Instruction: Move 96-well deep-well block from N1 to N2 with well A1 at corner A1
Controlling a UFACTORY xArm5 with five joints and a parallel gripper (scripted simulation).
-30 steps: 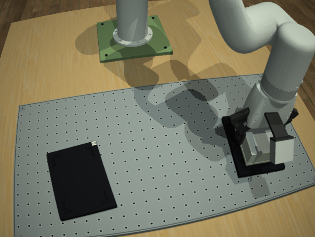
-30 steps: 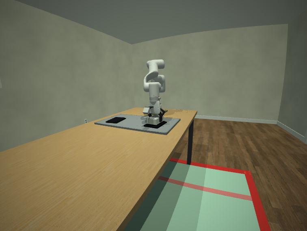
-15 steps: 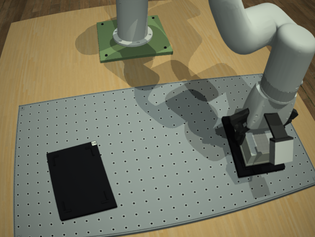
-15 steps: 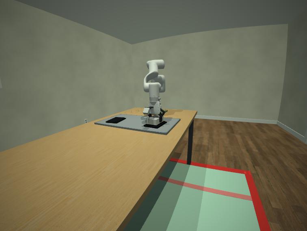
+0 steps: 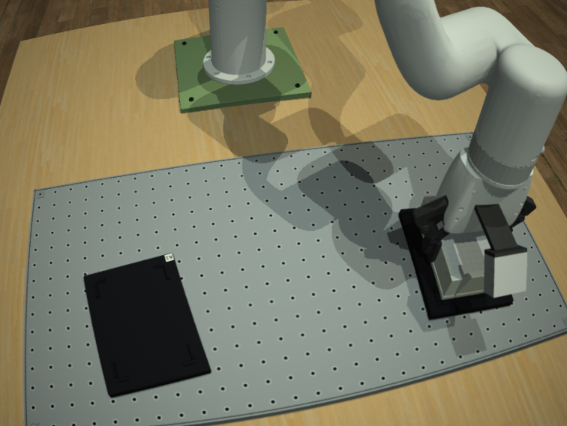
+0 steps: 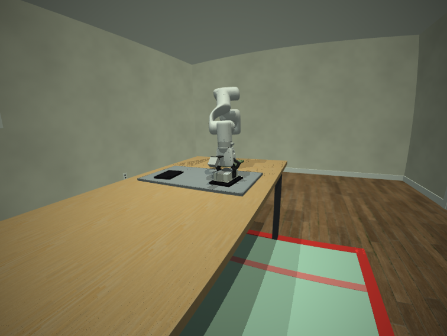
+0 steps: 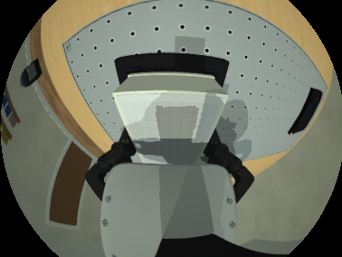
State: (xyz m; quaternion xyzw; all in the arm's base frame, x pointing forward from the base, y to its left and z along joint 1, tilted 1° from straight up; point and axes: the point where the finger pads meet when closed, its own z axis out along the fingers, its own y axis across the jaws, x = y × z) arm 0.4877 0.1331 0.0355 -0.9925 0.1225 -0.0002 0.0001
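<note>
Now: hand right at the deep-well block.
</note>
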